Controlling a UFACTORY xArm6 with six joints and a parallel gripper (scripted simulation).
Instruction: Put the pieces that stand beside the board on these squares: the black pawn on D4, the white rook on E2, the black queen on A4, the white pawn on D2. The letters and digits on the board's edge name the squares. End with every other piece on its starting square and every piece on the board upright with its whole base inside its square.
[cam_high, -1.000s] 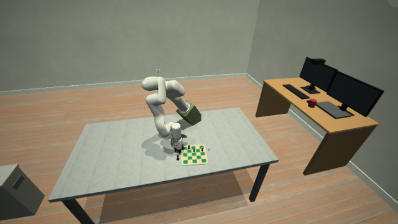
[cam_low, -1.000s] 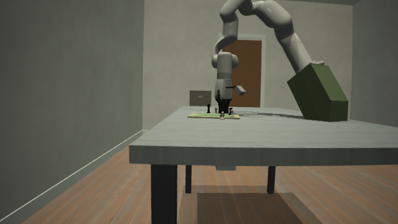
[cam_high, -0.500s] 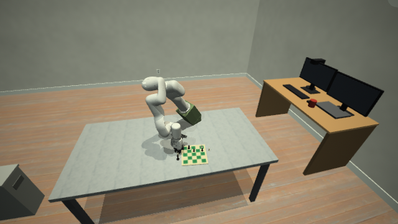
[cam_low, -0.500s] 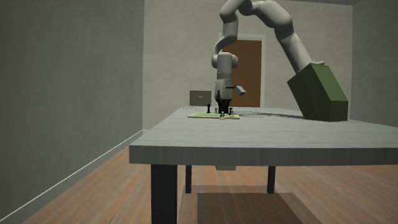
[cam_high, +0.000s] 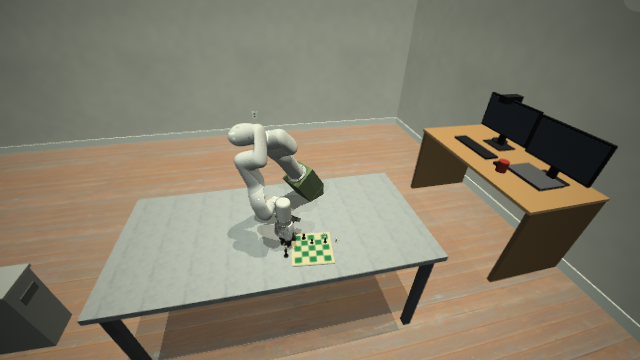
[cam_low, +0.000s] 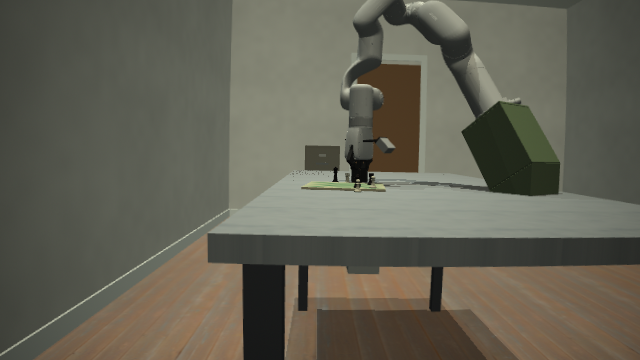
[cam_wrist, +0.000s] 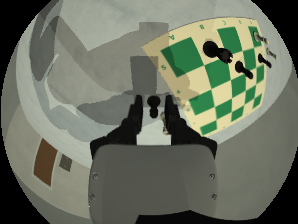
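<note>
Right now the white rook is 40 mm ahead of my hand, 10 mm to the right of it and 10 mm below it. Also, from my hand: chessboard 60 mm ahead, 130 mm to the left, 20 mm below; then black queen 80 mm ahead, 10 mm to the right.
</note>
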